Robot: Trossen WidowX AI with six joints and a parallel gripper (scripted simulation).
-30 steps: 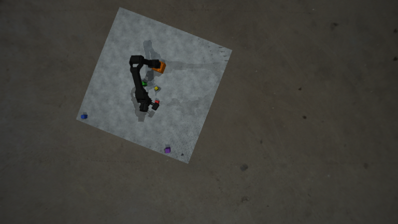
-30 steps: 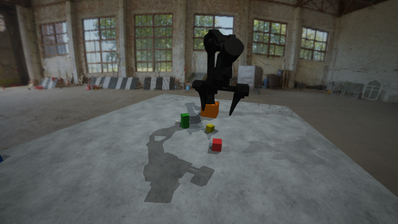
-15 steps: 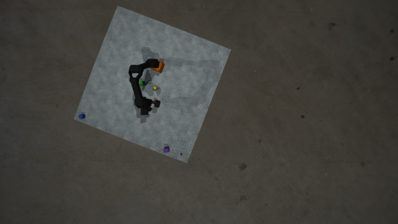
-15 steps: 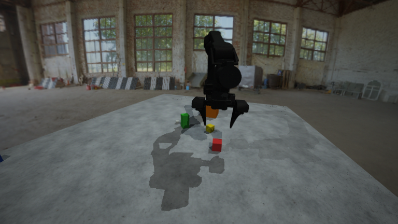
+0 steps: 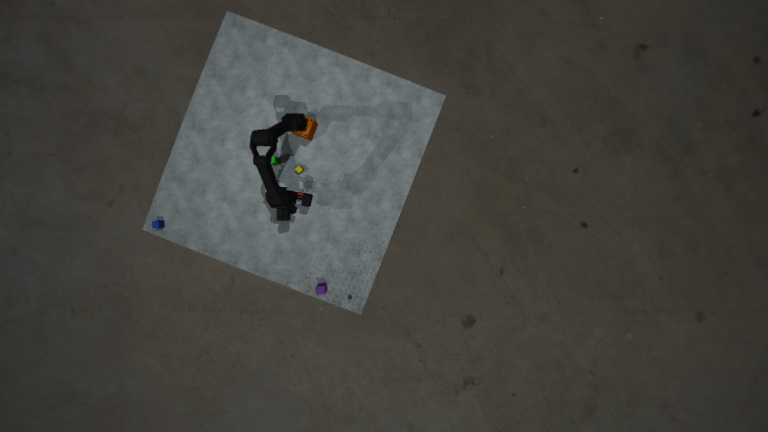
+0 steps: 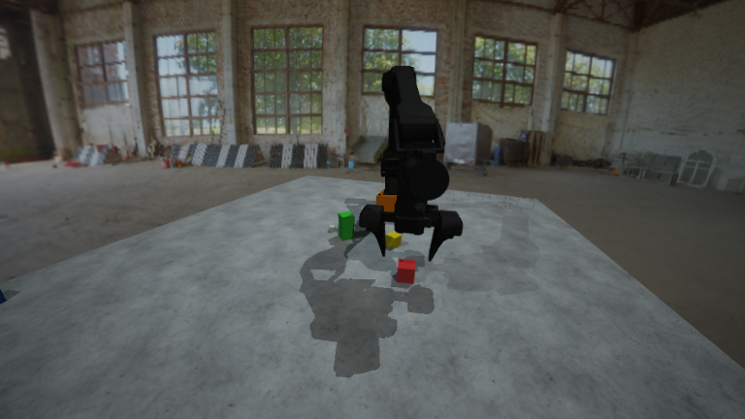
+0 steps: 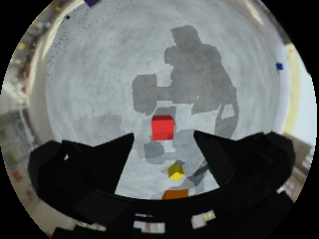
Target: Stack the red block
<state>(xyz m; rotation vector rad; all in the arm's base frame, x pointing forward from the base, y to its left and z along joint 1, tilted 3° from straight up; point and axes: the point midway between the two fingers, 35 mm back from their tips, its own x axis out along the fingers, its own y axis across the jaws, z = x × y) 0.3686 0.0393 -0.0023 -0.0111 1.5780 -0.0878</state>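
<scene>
Now: the red block 3 cm below my gripper tip. Round my gripper tip: blue block (29 cm ahead, 74 cm to the right, 3 cm below); yellow block (14 cm behind, 3 cm to the right, 3 cm below); purple block (47 cm ahead, 20 cm to the left, 3 cm below).
</scene>
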